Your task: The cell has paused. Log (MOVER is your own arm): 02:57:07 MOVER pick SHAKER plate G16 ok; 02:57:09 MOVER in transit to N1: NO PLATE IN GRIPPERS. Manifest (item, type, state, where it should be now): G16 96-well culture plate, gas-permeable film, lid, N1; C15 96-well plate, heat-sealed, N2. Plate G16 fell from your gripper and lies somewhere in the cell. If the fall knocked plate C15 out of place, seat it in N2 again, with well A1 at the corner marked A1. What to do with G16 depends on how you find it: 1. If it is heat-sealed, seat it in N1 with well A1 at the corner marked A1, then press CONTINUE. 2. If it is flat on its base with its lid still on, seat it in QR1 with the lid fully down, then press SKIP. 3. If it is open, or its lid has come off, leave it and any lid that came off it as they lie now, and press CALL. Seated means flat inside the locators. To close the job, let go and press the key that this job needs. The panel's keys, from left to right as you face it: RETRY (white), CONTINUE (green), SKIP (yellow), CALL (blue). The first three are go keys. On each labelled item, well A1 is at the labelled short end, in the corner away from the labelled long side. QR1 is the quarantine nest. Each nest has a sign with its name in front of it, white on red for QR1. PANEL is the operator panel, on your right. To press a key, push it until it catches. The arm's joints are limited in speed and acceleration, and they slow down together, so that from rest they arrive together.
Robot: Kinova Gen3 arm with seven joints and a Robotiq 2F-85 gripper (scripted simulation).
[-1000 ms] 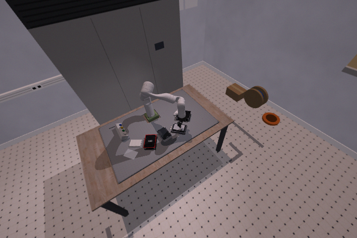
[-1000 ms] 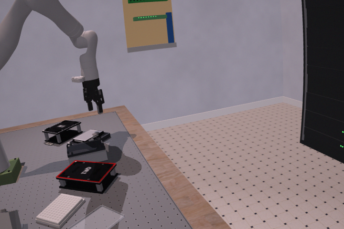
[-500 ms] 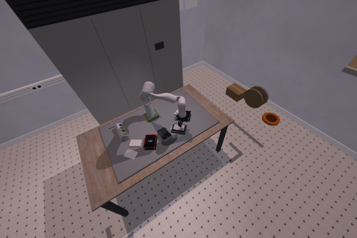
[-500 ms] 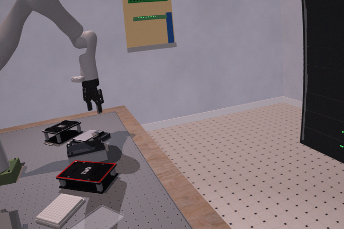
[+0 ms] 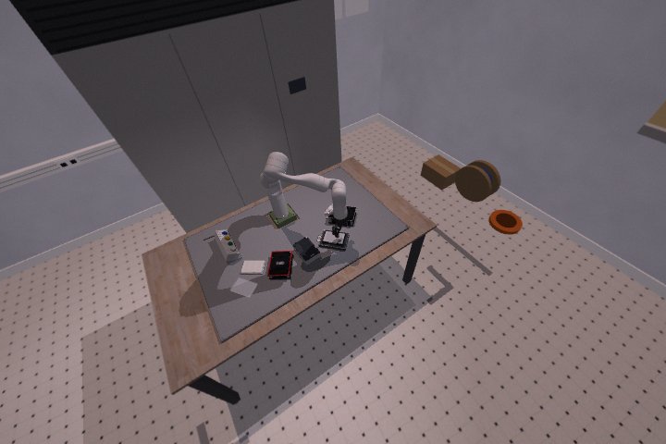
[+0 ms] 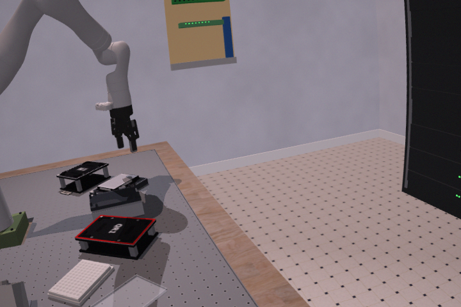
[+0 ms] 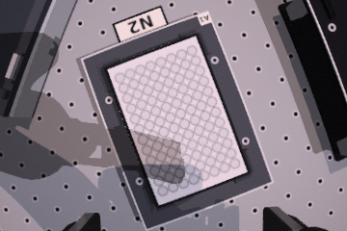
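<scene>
Now: hand 53 cm to the left of the white 96-well plate, 12 cm above it and 9 cm past it. Round my hand: A1 mark (14 cm behind, 11 cm below, 6 cm to the right); clear lid (61 cm to the right, 13 cm below, 2 cm ahead).
</scene>
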